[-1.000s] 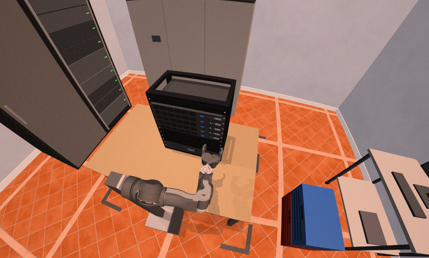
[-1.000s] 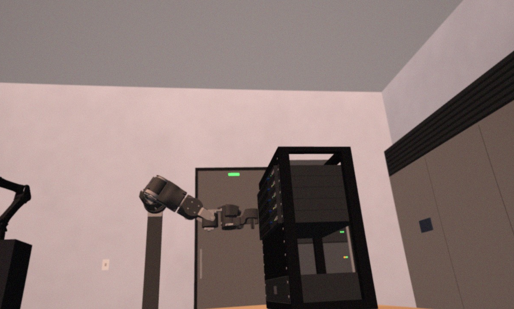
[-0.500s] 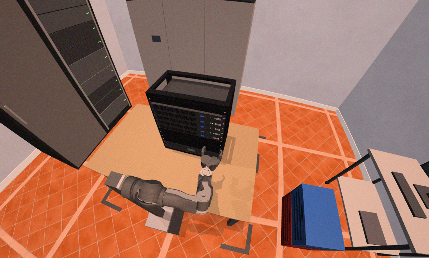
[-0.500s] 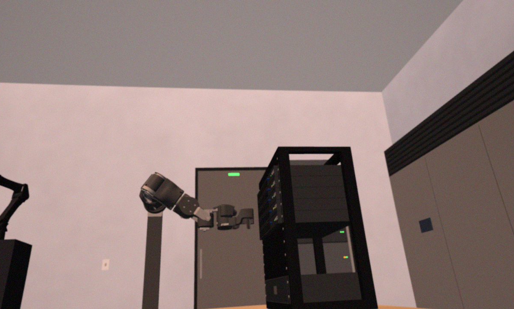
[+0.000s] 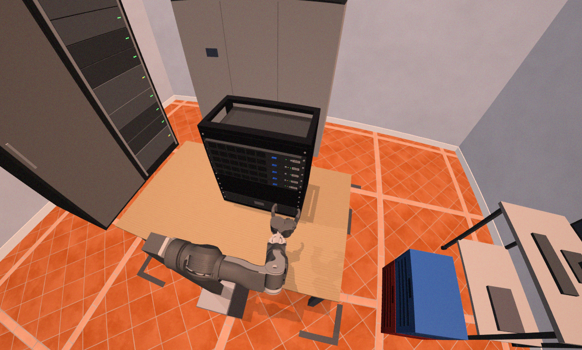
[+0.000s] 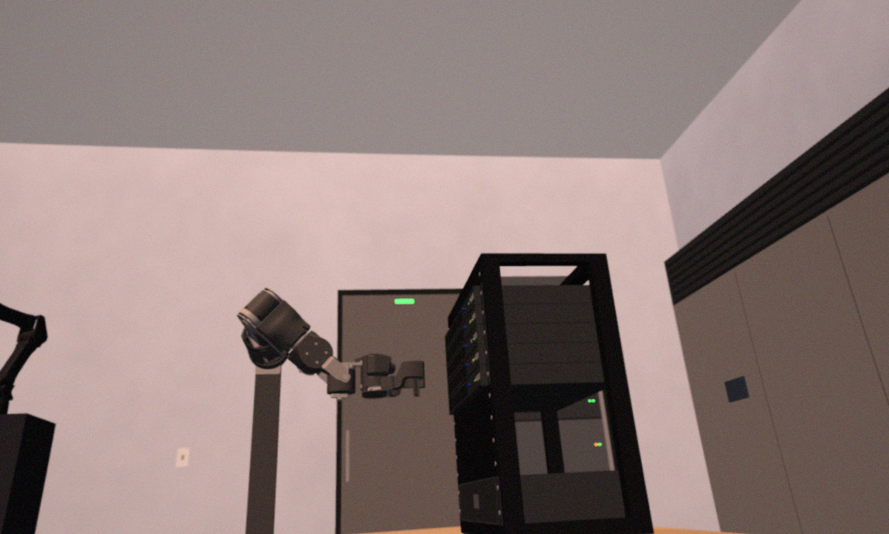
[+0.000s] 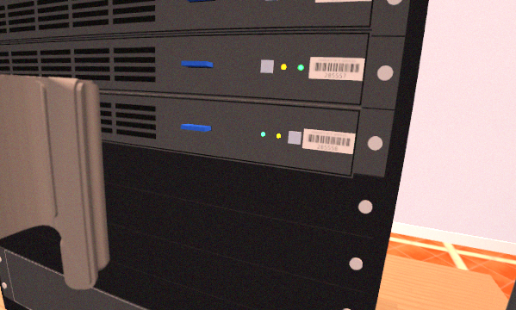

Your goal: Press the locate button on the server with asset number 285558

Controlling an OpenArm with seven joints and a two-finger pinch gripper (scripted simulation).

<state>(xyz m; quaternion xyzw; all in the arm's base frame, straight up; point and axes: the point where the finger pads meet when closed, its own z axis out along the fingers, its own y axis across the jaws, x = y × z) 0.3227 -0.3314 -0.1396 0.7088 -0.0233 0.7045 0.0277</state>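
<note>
My gripper is now 13 cm short of the locate button and 1 cm to the right of it.
</note>
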